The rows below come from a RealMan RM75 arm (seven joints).
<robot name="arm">
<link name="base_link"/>
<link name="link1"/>
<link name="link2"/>
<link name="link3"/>
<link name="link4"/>
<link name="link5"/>
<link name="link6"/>
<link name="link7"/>
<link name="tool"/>
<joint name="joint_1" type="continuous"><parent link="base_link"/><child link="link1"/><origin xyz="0 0 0.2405" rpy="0 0 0"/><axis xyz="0 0 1"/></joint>
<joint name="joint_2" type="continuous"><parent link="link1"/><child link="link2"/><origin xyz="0 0 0" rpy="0 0 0"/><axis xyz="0 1 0"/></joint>
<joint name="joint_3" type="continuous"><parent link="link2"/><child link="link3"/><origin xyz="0 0 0.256" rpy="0 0 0"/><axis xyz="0 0 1"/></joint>
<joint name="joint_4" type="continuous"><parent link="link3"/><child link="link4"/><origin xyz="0 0 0" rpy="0 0 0"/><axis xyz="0 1 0"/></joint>
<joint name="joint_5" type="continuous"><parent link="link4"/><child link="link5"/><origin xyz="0 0 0.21" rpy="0 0 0"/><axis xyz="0 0 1"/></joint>
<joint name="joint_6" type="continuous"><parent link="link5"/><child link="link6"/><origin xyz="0 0 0" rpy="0 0 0"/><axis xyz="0 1 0"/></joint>
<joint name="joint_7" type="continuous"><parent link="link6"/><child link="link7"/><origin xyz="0 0 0.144" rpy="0 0 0"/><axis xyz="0 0 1"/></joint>
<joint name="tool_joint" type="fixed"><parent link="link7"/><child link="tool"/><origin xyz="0 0 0" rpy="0 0 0"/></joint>
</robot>
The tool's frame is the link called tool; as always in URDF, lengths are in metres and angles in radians. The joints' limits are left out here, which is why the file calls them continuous.
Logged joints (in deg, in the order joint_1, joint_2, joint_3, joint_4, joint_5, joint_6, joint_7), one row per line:
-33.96 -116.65 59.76 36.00 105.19 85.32 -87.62
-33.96 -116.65 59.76 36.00 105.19 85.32 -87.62
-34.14 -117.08 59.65 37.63 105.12 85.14 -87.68
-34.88 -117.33 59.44 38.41 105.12 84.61 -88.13
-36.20 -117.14 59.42 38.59 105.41 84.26 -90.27
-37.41 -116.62 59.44 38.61 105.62 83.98 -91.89
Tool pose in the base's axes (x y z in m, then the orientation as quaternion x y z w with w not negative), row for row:
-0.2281 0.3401 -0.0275 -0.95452 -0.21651 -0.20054 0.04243
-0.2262 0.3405 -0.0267 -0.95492 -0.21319 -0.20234 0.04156
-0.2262 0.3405 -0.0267 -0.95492 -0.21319 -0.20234 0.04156
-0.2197 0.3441 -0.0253 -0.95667 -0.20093 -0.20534 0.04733
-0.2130 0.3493 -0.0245 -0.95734 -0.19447 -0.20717 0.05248
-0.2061 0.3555 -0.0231 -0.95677 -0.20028 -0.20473 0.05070
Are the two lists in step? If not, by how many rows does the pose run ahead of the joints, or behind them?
The pose runs 1 row behind the joints: the pose in row i belongs to the joints in row i - 1.
